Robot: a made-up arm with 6 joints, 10 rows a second.
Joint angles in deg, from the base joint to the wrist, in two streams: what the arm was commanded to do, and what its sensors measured. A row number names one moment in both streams.
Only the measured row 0 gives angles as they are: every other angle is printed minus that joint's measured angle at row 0.
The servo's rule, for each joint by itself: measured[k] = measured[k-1] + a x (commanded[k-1-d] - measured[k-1]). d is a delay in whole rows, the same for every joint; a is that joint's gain. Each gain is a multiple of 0.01, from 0.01 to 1. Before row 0 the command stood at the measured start. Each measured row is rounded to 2 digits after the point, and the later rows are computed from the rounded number. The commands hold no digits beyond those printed.
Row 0, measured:
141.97 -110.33 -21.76 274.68 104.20 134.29
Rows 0 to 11, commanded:
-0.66 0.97 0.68 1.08 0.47 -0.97
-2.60 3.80 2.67 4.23 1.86 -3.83
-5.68 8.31 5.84 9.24 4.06 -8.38
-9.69 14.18 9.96 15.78 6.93 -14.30
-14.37 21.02 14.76 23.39 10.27 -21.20
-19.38 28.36 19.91 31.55 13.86 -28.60
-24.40 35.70 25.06 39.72 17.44 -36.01
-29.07 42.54 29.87 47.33 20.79 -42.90
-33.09 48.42 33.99 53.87 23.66 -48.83
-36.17 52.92 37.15 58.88 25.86 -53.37
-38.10 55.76 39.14 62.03 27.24 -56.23
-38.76 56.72 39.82 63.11 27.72 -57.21
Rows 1 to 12, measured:
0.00 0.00 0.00 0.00 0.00 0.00
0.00 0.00 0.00 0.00 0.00 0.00
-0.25 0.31 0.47 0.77 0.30 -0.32
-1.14 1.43 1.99 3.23 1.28 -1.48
-2.87 3.63 4.65 7.50 3.03 -3.76
-5.46 7.01 8.31 13.38 5.49 -7.24
-8.85 11.49 12.76 20.49 8.50 -11.85
-12.85 16.89 17.69 28.34 11.88 -17.38
-17.24 22.91 22.78 36.42 15.38 -23.53
-21.74 29.19 27.67 44.17 18.79 -29.92
-26.05 35.34 32.03 51.06 21.86 -36.16
-29.90 40.97 35.56 56.61 24.38 -41.84
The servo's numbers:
d 2
a 0.38 0.32 0.69 0.71 0.63 0.33

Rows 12 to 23, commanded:
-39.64 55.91 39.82 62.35 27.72 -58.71
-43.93 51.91 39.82 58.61 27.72 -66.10
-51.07 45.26 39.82 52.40 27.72 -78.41
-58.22 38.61 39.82 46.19 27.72 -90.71
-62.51 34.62 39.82 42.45 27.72 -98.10
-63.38 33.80 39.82 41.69 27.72 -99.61
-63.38 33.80 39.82 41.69 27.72 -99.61
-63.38 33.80 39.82 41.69 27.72 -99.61
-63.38 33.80 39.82 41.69 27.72 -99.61
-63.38 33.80 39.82 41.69 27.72 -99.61
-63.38 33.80 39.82 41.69 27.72 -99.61
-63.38 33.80 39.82 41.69 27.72 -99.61
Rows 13 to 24, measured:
-33.02 45.70 38.03 60.46 26.18 -46.59
-35.20 49.23 39.27 62.34 27.15 -50.09
-36.89 51.37 39.65 62.35 27.51 -52.93
-39.57 51.54 39.77 59.69 27.64 -57.28
-43.94 49.53 39.80 54.51 27.69 -64.25
-49.37 46.04 39.81 48.60 27.71 -72.98
-54.36 42.39 39.82 44.23 27.72 -81.27
-57.79 39.64 39.82 42.43 27.72 -87.32
-59.91 37.77 39.82 41.90 27.72 -91.38
-61.23 36.50 39.82 41.75 27.72 -94.10
-62.05 35.64 39.82 41.71 27.72 -95.92
-62.56 35.05 39.82 41.70 27.72 -97.14

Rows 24 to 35, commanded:
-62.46 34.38 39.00 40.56 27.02 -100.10
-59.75 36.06 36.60 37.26 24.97 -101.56
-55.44 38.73 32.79 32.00 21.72 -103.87
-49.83 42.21 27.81 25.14 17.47 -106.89
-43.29 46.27 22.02 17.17 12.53 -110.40
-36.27 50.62 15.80 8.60 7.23 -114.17
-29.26 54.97 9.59 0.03 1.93 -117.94
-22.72 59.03 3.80 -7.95 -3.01 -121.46
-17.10 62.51 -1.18 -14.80 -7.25 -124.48
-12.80 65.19 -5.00 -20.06 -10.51 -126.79
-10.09 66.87 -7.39 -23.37 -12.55 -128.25
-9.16 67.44 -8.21 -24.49 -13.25 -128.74
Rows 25 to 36, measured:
-62.87 34.65 39.82 41.69 27.72 -97.96
-63.06 34.38 39.82 41.69 27.72 -98.50
-62.83 34.38 39.25 40.89 27.28 -99.03
-61.66 34.92 37.42 38.31 25.82 -99.86
-59.30 36.14 34.23 33.83 23.24 -101.18
-55.70 38.08 29.80 27.66 19.60 -103.06
-50.98 40.70 24.43 20.21 15.15 -105.48
-45.39 43.87 18.48 11.97 10.16 -108.35
-39.26 47.42 12.35 3.49 4.98 -111.51
-32.97 51.14 6.45 -4.63 -0.05 -114.79
-26.94 54.78 1.19 -11.85 -4.59 -117.99
-21.57 58.11 -3.08 -17.68 -8.32 -120.89

